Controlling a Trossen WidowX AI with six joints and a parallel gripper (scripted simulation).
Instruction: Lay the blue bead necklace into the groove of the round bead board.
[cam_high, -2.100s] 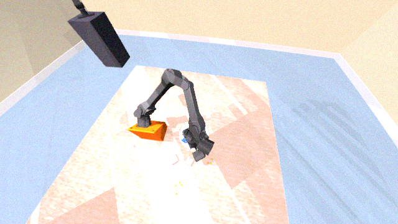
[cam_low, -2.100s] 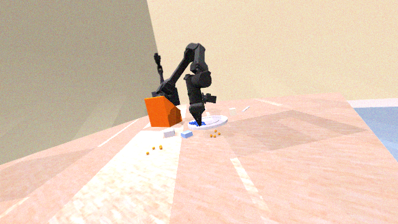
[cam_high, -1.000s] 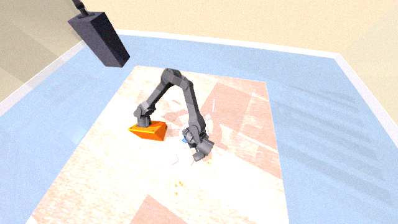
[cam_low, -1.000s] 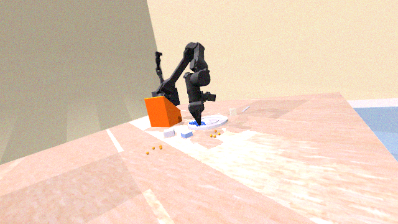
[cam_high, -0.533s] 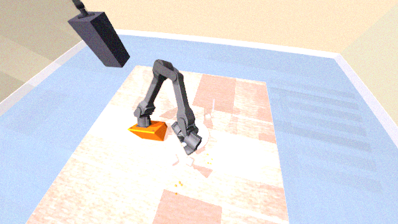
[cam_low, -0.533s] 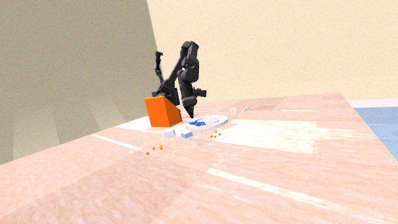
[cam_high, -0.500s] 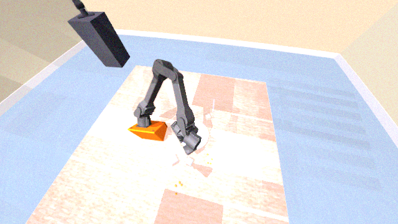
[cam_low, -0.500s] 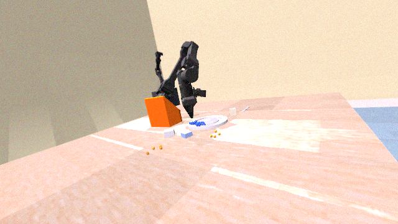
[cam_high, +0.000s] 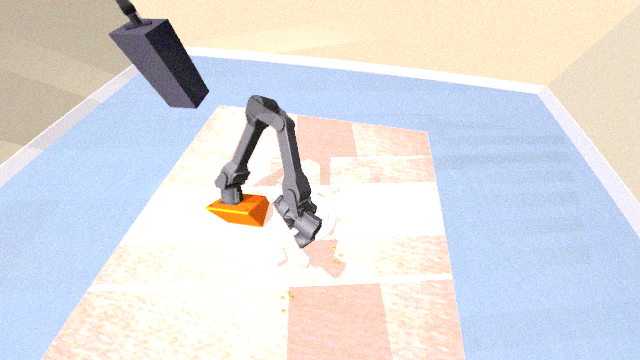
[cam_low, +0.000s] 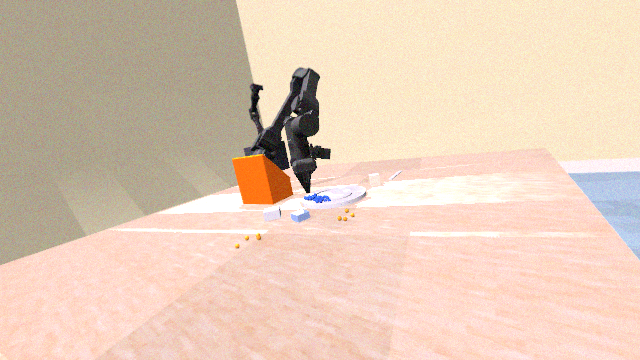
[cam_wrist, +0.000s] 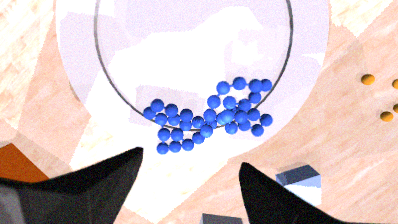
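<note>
The round white bead board lies 5 cm ahead of my gripper tip, 6 cm to the left of it and 3 cm below it. Round my gripper tip: white block 5 cm behind, 11 cm to the right, 3 cm below; then light blue cube 5 cm ahead, 11 cm to the right, 3 cm below; then beige cube 14 cm ahead, 20 cm to the left, 2 cm below.
</note>
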